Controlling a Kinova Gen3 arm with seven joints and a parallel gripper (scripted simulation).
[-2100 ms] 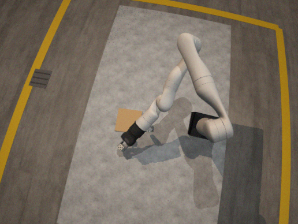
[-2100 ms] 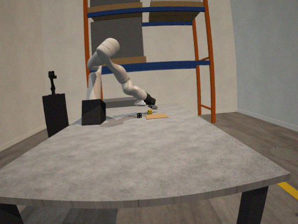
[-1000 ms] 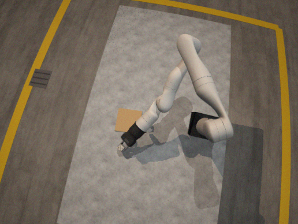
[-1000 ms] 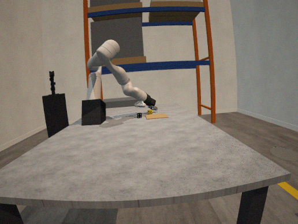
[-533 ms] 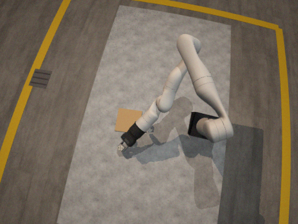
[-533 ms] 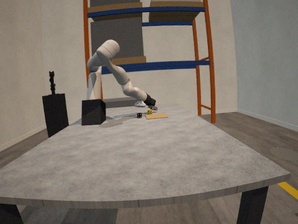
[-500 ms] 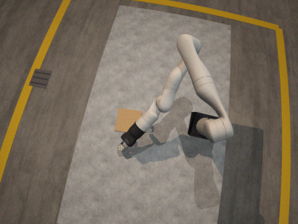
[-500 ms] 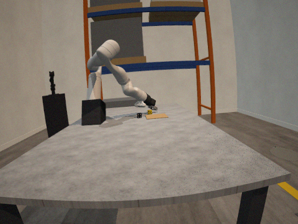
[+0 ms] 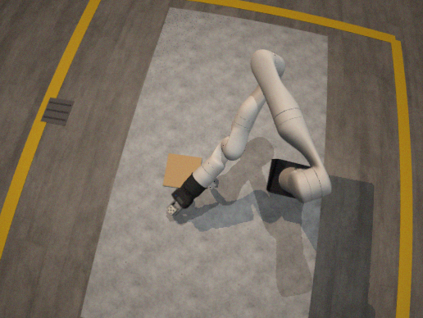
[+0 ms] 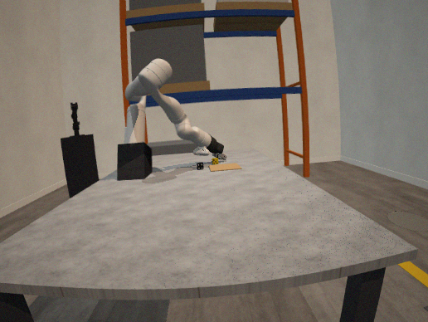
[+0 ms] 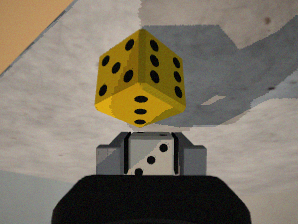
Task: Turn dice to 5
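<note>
My hand is 6 cm to the left of the yellow die, 3 cm past it and 1 cm above it. The rest, counted from my hand: white die (1 cm to the left); tan mat (16 cm to the right, 3 cm below, 1 cm ahead); black die (17 cm to the right, 10 cm behind, 1 cm below).
</note>
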